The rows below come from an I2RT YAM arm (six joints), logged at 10 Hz.
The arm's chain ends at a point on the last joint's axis. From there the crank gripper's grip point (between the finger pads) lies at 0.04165 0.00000 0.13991 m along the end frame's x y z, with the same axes.
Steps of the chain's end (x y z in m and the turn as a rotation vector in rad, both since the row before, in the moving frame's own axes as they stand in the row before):
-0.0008 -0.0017 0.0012 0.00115 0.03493 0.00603
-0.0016 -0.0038 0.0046 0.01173 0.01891 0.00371
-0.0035 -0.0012 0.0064 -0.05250 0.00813 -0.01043
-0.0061 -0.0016 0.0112 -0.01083 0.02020 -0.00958
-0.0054 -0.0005 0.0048 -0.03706 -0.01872 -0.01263
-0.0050 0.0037 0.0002 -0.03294 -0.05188 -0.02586
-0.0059 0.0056 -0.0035 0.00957 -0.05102 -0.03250
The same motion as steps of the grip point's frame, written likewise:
0.0041 -0.0016 -0.0003 0.00115 0.03493 0.00603
0.0010 -0.0053 0.0038 0.01173 0.01891 0.00371
-0.0023 0.0057 0.0059 -0.05250 0.00813 -0.01043
-0.0033 -0.0005 0.0103 -0.01083 0.02020 -0.00958
-0.0080 0.0042 0.0055 -0.03706 -0.01872 -0.01263
-0.0123 0.0074 0.0021 -0.03294 -0.05188 -0.02586
-0.0131 0.0030 -0.0016 0.00957 -0.05102 -0.03250

